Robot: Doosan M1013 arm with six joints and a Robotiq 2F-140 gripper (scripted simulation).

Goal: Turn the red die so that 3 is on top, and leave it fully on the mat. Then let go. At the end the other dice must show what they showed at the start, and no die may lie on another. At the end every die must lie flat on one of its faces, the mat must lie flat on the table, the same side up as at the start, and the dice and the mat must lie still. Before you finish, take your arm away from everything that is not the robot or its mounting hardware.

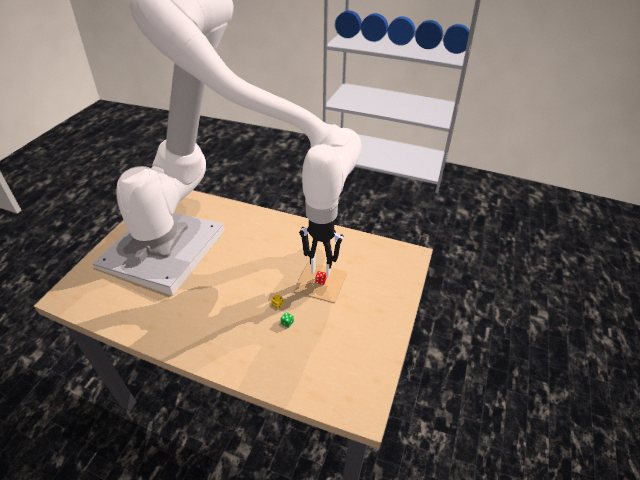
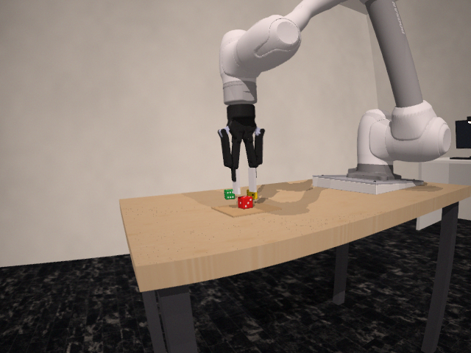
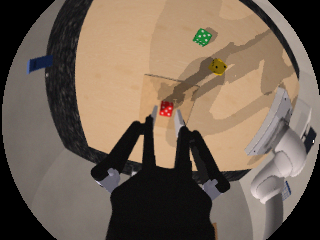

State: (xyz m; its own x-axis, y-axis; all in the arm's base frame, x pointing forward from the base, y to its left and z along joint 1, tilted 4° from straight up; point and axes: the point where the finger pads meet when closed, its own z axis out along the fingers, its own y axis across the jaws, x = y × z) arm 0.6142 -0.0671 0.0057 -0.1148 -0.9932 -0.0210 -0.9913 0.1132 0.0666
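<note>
My gripper is now 60 mm above the red die. From my hand the other things lie so: mat (70 mm below); green die (180 mm to the right, 70 mm behind, 60 mm below); yellow die (120 mm to the right, 120 mm behind, 60 mm below).
</note>
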